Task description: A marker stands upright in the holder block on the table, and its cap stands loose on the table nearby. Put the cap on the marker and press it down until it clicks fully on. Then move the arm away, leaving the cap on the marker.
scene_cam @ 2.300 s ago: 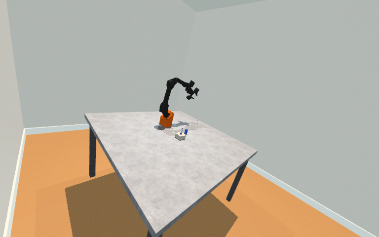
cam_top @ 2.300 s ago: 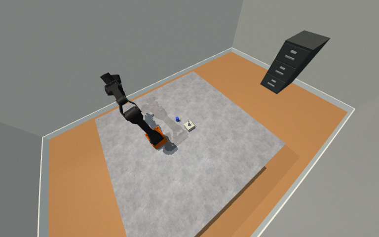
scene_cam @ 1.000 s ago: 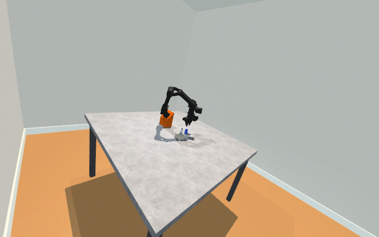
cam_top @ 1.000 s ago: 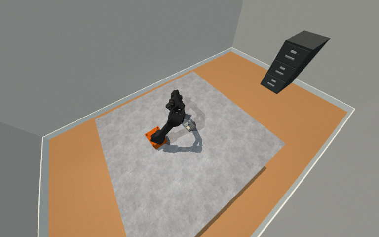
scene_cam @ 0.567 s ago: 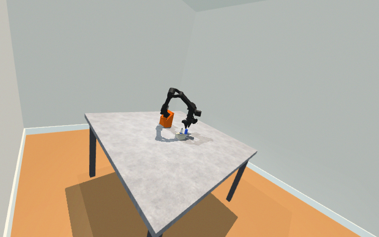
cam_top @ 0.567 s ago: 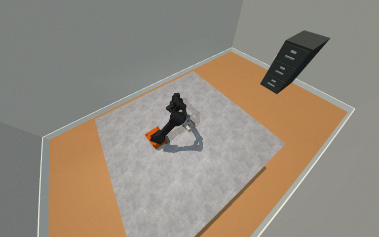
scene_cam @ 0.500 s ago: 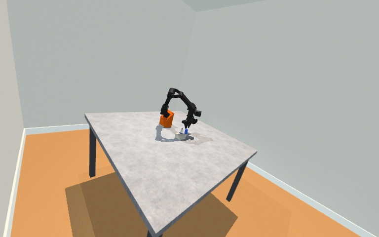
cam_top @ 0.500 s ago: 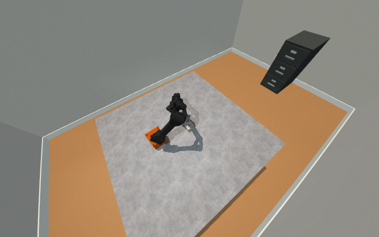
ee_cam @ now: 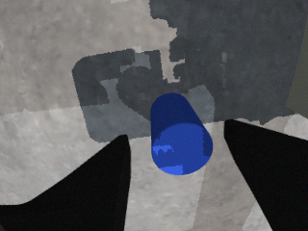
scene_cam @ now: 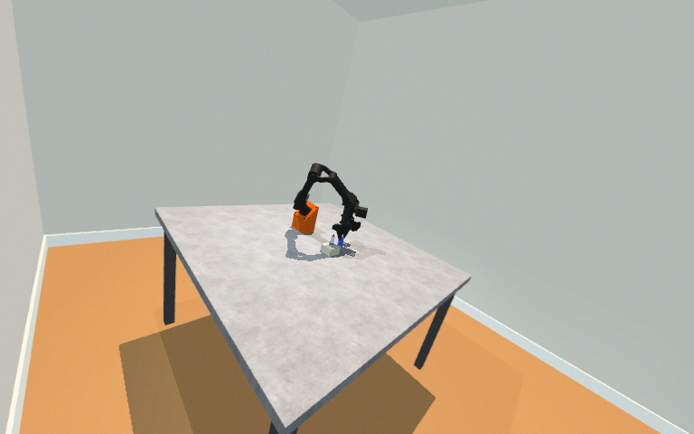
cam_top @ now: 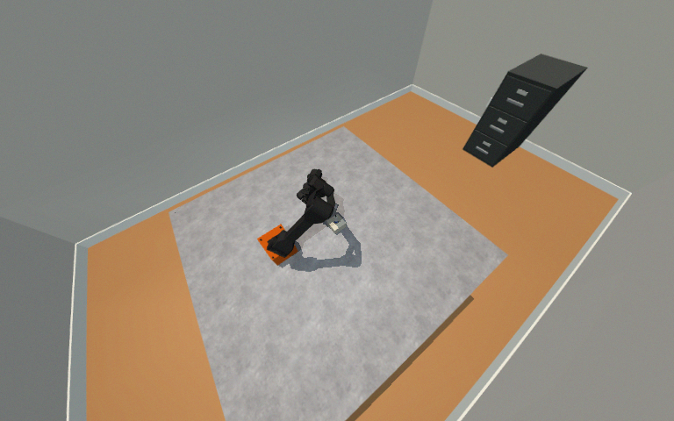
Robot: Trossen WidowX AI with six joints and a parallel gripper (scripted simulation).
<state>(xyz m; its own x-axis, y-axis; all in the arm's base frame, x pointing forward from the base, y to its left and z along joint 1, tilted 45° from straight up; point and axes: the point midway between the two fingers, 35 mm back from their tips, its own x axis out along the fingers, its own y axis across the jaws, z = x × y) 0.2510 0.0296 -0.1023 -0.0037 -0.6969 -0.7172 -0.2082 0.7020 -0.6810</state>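
My gripper tip is now 1 cm above the blue cap. From my gripper tip the other things lie so: holder block 13 cm to the right, 4 cm ahead, 2 cm below.
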